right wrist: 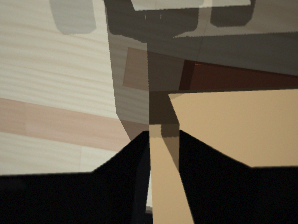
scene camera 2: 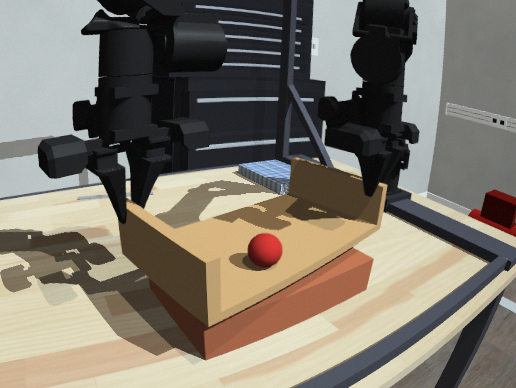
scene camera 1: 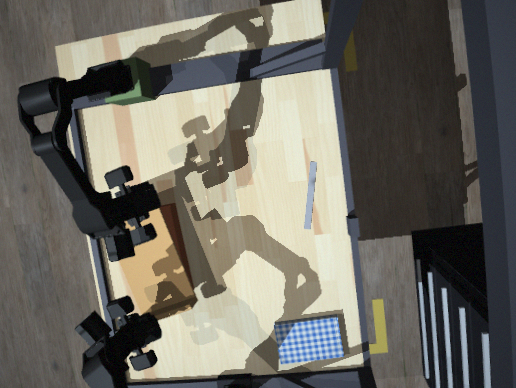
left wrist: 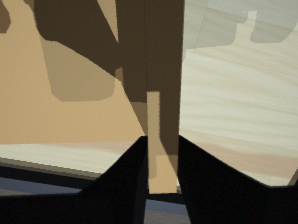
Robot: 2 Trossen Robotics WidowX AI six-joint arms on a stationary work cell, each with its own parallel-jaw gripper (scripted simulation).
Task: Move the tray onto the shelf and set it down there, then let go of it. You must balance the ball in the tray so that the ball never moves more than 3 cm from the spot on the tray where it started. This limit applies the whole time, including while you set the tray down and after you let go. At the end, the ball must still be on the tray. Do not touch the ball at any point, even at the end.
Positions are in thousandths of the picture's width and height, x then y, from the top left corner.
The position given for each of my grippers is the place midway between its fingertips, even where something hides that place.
In view: my left gripper (scene camera 2: 720, 501), my right gripper (scene camera 2: 251, 568), a tan tray (scene camera 2: 633, 548), a terracotta block (scene camera 2: 673, 710), a red ball (scene camera 2: 513, 646) and a blue checkered block (scene camera 1: 613, 872).
The tan tray shows as well in the right wrist view (right wrist: 827, 556), in scene camera 1 (scene camera 1: 303, 710) and in the left wrist view (left wrist: 263, 350). The terracotta block also shows in scene camera 1 (scene camera 1: 328, 545). My left gripper is seen too in scene camera 1 (scene camera 1: 280, 826) and in the left wrist view (left wrist: 539, 636). The right wrist view misses the red ball: it is out of frame. The left wrist view does not show the red ball: it is out of frame.
